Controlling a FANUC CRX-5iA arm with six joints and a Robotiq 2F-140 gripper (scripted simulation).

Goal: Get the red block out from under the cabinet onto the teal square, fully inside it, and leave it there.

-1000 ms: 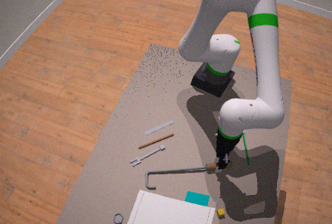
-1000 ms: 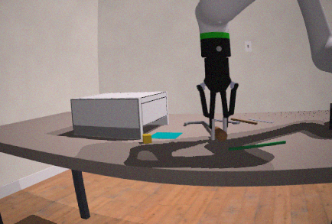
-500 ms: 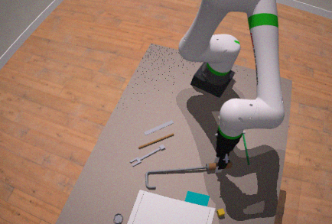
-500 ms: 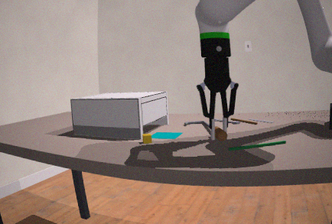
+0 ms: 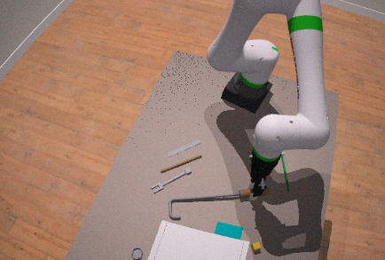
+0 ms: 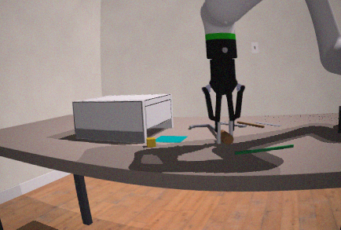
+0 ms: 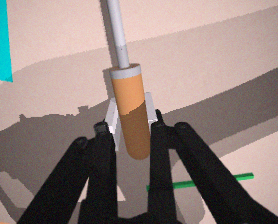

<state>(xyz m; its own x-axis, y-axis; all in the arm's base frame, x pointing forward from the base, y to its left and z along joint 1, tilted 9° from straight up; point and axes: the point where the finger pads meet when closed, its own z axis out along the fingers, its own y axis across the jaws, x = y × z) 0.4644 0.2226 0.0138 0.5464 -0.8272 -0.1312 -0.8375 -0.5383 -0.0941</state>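
My gripper is now 30 cm to the left of the wooden stick, 3 cm above it and 1 cm short of it. From my hand the other things lie so: teal square (20 cm ahead, 3 cm below, 1 cm to the right); then long-handled tool (10 cm ahead, 9 cm to the right, 2 cm below); then thin green stick (15 cm behind, 8 cm to the left, 3 cm below).
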